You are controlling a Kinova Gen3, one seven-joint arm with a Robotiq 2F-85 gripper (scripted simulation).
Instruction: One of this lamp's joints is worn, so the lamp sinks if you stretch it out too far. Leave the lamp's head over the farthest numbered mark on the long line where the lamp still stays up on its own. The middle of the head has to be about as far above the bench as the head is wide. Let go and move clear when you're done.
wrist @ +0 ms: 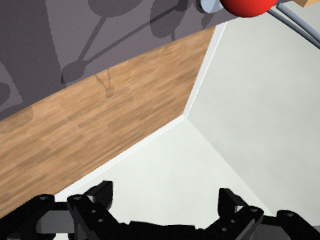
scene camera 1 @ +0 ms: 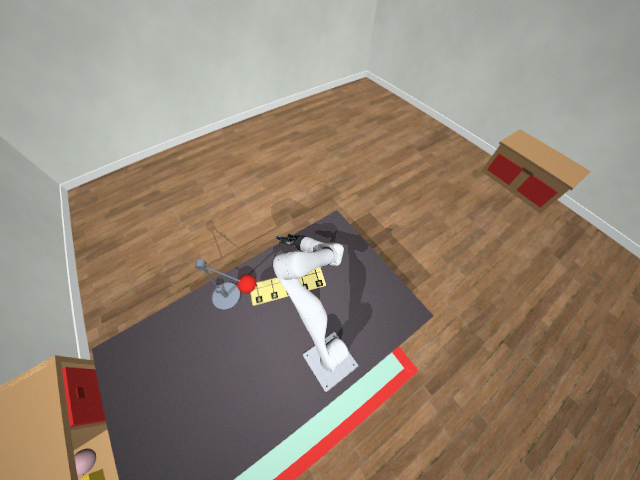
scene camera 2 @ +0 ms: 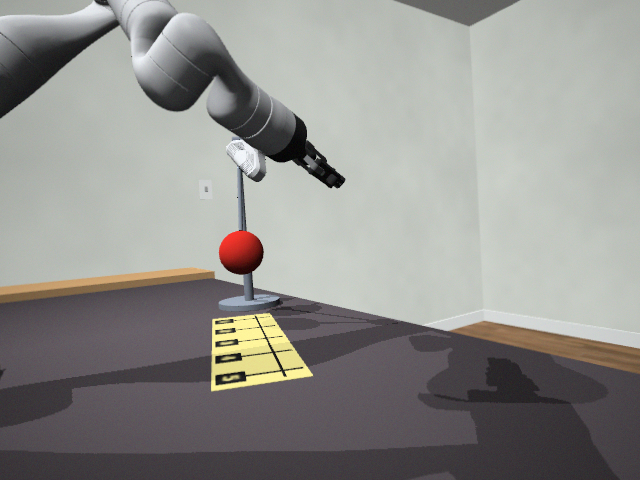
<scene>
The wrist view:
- my gripper: 165,196
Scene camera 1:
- yellow numbered strip: 272,289
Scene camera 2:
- my gripper: 326,168
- red ball head: 241,252
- yellow numbered strip: 249,350
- round grey base: 249,302
</scene>
